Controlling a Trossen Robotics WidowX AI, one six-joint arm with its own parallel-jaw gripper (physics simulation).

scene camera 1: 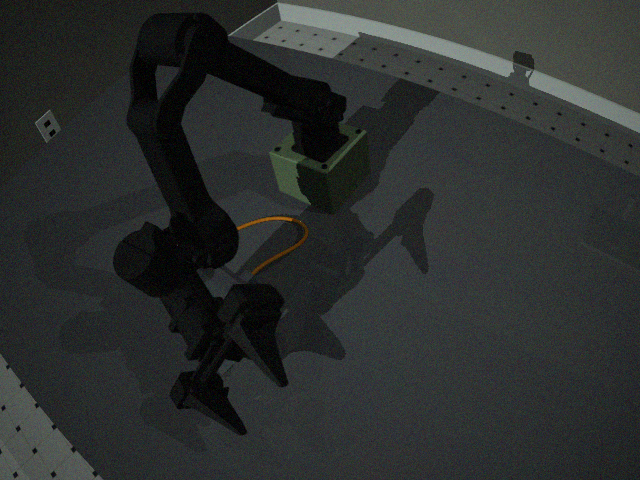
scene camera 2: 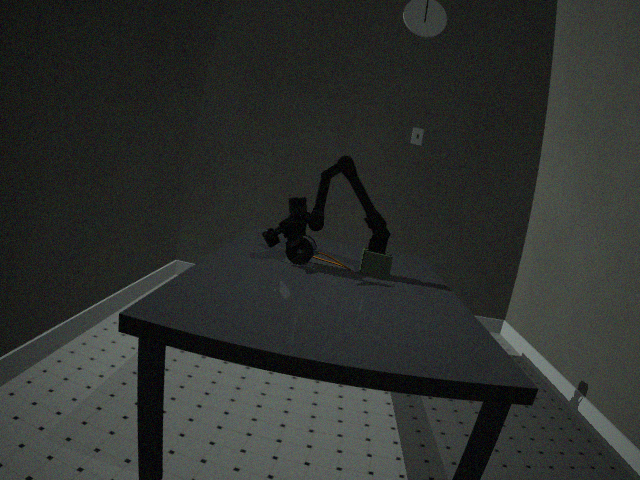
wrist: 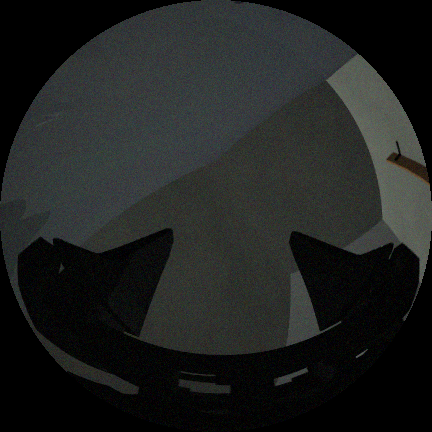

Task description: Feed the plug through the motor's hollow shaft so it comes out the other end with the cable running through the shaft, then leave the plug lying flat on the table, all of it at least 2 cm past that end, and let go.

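Pixels of known places: gripper, fingertip midpoint: (scene camera 1: 262, 411) (scene camera 2: 274, 230) (wrist: 233, 236); arm's base at its link origin: (scene camera 1: 320, 144) (scene camera 2: 376, 251).
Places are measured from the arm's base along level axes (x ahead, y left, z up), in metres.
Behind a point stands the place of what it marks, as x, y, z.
The motor (scene camera 2: 299, 251) @[0.290, 0.043, -0.049] shows in scene camera 2 as a dark round body on the table, close below the arm's wrist. In scene camera 1 it cannot be told apart from the dark arm parts. The orange cable (scene camera 1: 279, 219) @[0.100, -0.016, -0.087] (scene camera 2: 333, 259) @[0.157, 0.059, -0.050] bends in a loop toward the arm's base; one strand goes out of sight behind the arm, the other ends near the gripper's far finger. The plug cannot be made out, nor can the cable's path through the shaft. My gripper (scene camera 1: 264, 409) @[0.366, 0.221, 0.040] (wrist: 233, 236) @[0.366, 0.221, 0.040] is open and empty, its fingers wide apart, on the near side of the cable loop.
The arm (scene camera 1: 178, 170) @[0.250, 0.046, 0.194] (scene camera 2: 360, 193) @[0.105, 0.025, 0.209] rises from a green block (scene camera 1: 289, 178) @[0.051, -0.028, -0.045] (scene camera 2: 376, 263) @[-0.005, 0.046, -0.036] and arches over part of the cable. The dark table (scene camera 1: 491, 310) @[0.061, 0.337, -0.091] (scene camera 2: 336, 320) @[0.102, 0.648, -0.090] carries broad arm shadows. A small pale patch (scene camera 2: 284, 289) @[0.268, 0.460, -0.090] shows on it in scene camera 2.
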